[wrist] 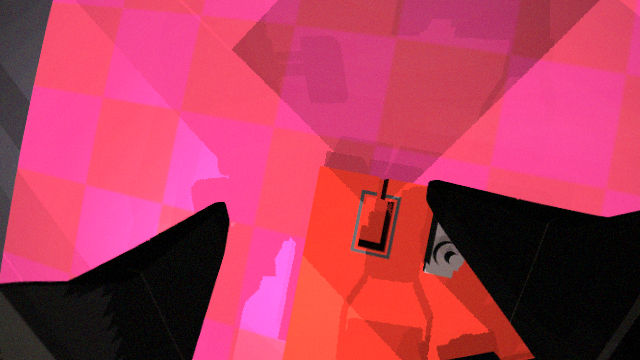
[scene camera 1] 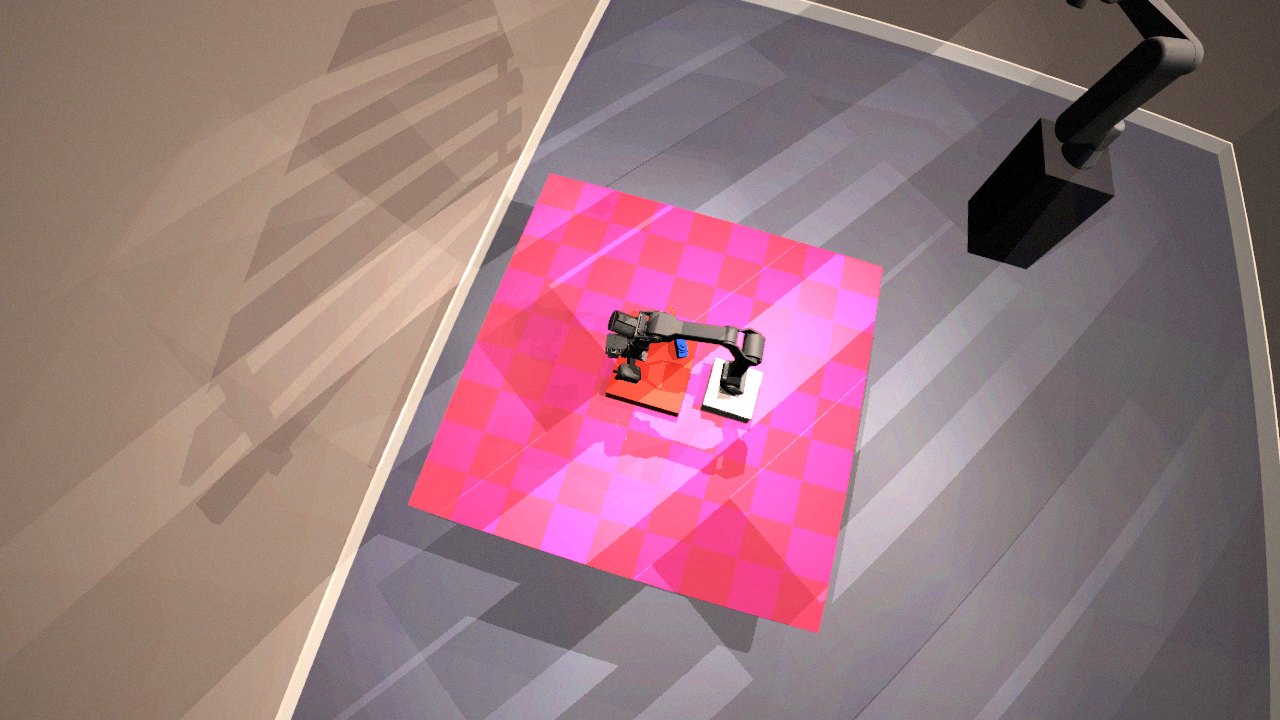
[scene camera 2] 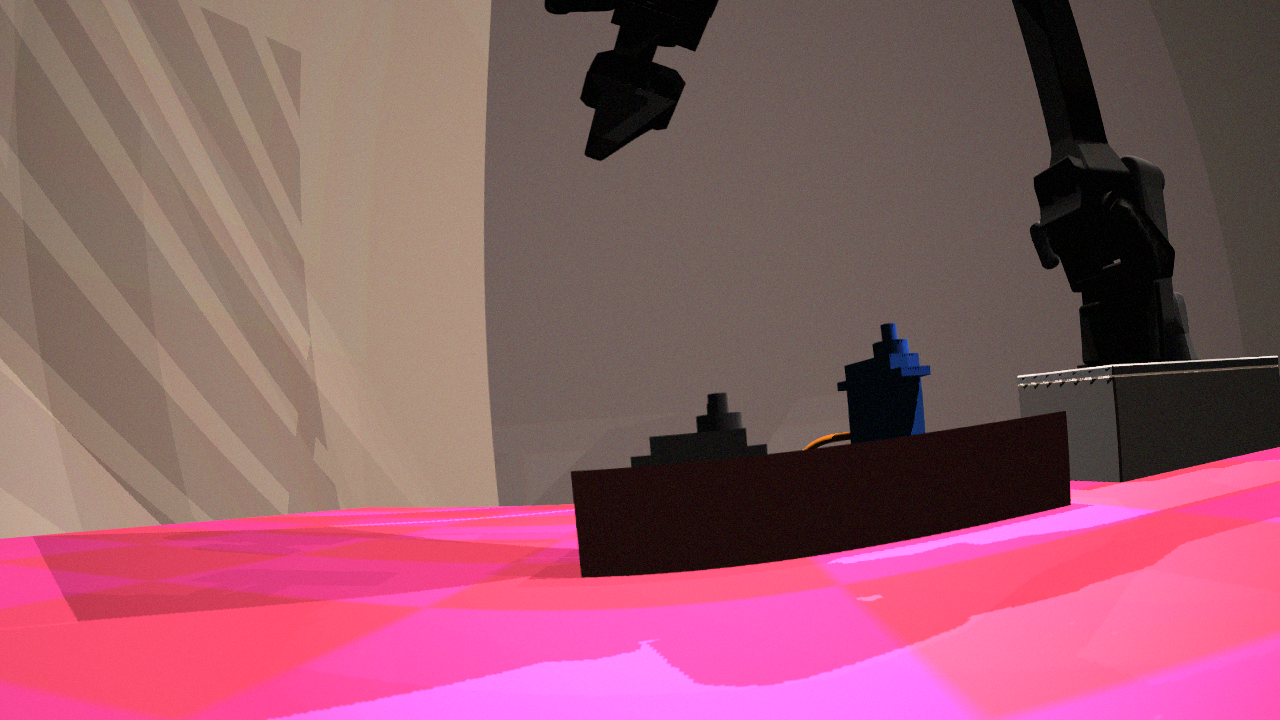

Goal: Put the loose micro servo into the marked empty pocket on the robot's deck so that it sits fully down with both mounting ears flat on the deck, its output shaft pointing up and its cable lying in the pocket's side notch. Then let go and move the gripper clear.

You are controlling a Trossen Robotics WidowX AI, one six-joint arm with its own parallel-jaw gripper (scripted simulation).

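Note:
My gripper (scene camera 2: 606,111) is open and holding nothing; you'd also find the gripper (scene camera 1: 616,365), and the wrist view has the gripper (wrist: 330,200) too. As for the things, there's a red deck (scene camera 1: 664,378), and that's the deck (wrist: 342,297) as well. There's also a grey servo (scene camera 2: 715,445), plus a blue micro servo (scene camera 2: 885,400).

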